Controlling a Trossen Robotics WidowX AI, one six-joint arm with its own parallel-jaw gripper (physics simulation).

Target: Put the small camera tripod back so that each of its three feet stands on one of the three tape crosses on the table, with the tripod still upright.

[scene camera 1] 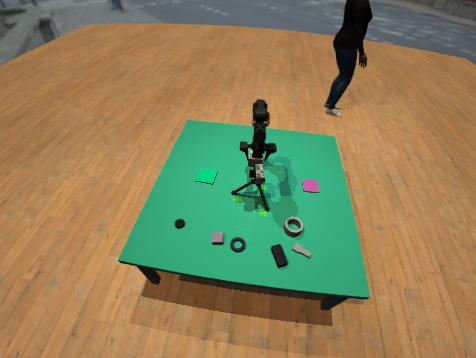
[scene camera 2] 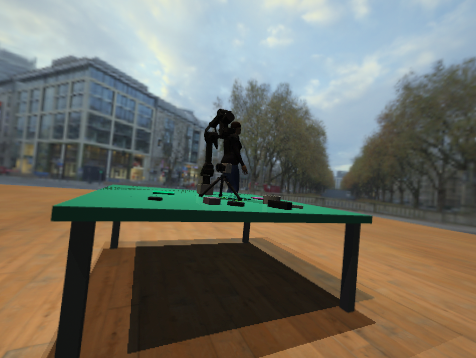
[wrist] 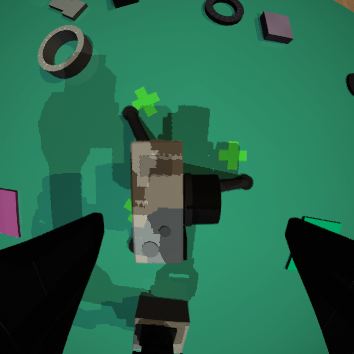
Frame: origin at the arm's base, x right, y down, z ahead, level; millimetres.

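Seen in the pictures: gripper, fingertip midpoint: (scene camera 1: 256,161) (scene camera 2: 223,150) (wrist: 199,226); arm's base, origin of the base link: (scene camera 1: 256,154) (scene camera 2: 206,184) (wrist: 157,336).
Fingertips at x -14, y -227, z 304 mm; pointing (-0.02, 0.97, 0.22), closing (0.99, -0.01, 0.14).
Offsets run from my fingertips to a thing's top centre. "spot": to the spot under its first point. Level surfaces: height alone.
The small tripod with a camera on top @[spot: dz +7, dx -26, dy +84 mm] (scene camera 1: 259,173) (scene camera 2: 223,168) (wrist: 157,200) stands upright on the green table @[dy +301 mm] (scene camera 1: 165,200). Three green tape crosses lie around its feet: the front one @[dz +117, dx -82, dy +301 mm] (scene camera 1: 263,213) (wrist: 145,101), the left one @[dz +51, dx +88, dy +301 mm] (scene camera 1: 237,199) (wrist: 233,155) and the rear one (scene camera 1: 263,188) (wrist: 128,206), partly hidden by the camera in the wrist view. The front foot @[spot: dz +88, dx -99, dy +276 mm] (wrist: 130,112) and left foot @[spot: dz +9, dx +116, dy +277 mm] (wrist: 246,182) are beside their crosses. The third foot @[spot: dz -138, dx -58, dy +278 mm] (wrist: 132,245) shows partly, apart from the rear cross. My gripper (scene camera 1: 258,158) (wrist: 199,226) is open and empty, above the tripod.
A green square @[spot: dz -91, dx +325, dy +292 mm] (scene camera 1: 206,176) lies left, a magenta square @[spot: dz -144, dx -374, dy +292 mm] (scene camera 1: 310,186) right. Toward the front are a black disc @[dz +290, dx +379, dy +292 mm] (scene camera 1: 179,223), pinkish block @[dz +339, dx +143, dy +274 mm] (scene camera 1: 217,238), black ring @[dz +351, dx +29, dy +287 mm] (scene camera 1: 232,245), grey ring @[dz +194, dx -261, dy +254 mm] (scene camera 1: 286,228), black box @[dz +378, dx -194, dy +267 mm] (scene camera 1: 279,256) and grey flat piece @[dz +325, dx -317, dy +287 mm] (scene camera 1: 301,250).
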